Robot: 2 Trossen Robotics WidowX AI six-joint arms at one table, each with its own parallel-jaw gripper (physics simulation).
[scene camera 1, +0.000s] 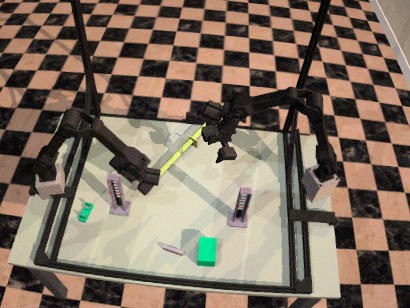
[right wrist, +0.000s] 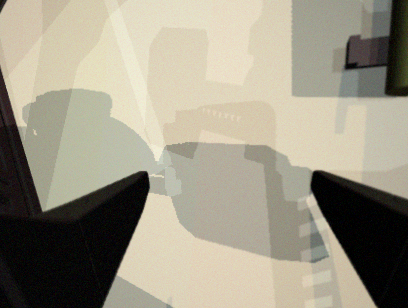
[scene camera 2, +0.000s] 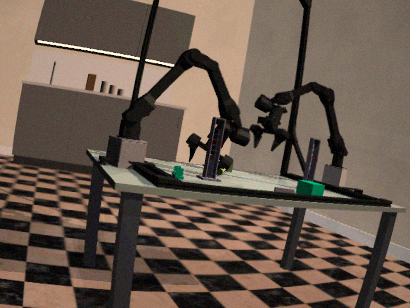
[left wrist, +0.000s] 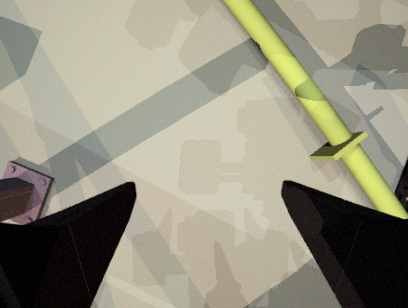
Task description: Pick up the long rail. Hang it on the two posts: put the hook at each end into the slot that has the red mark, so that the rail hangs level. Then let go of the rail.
Observation:
The left gripper is open and holds nothing. Also in view: a yellow-green rail. Further things: the right gripper.
The left gripper shows as well in scene camera 2 and in the left wrist view.

